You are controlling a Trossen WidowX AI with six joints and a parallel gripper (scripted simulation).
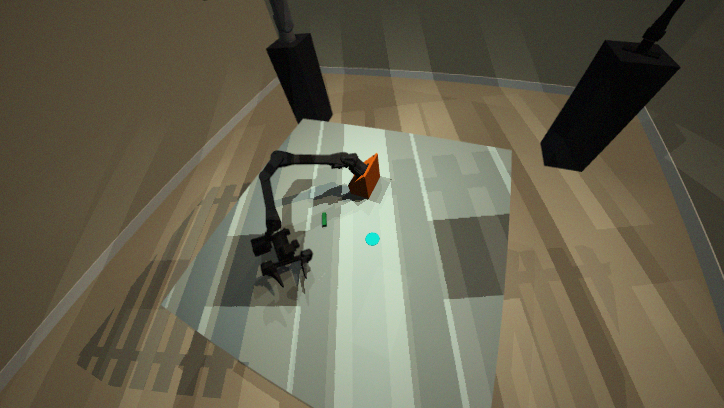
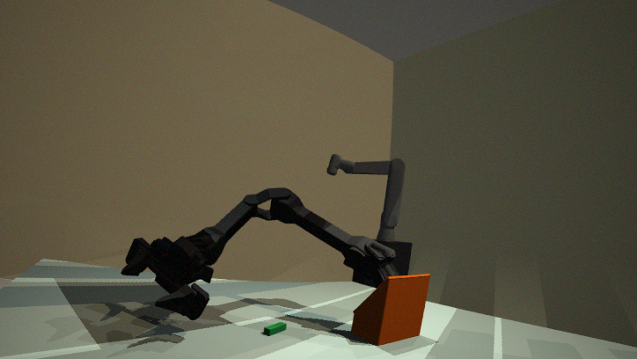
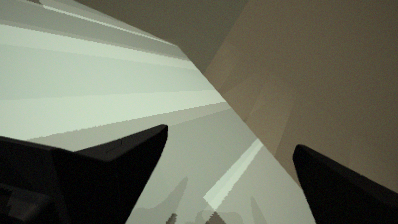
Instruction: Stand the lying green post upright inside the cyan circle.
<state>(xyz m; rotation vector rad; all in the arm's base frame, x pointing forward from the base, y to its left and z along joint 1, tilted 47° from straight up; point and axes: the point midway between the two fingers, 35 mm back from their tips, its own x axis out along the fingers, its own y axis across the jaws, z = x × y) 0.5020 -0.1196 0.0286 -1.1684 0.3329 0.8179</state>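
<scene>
Right now my gripper tip is 31 cm past the green post, 10 cm above it and 5 cm to the left of it. From my gripper tip the other things lie so: cyan circle (28 cm behind, 19 cm to the left, 11 cm below).
</scene>
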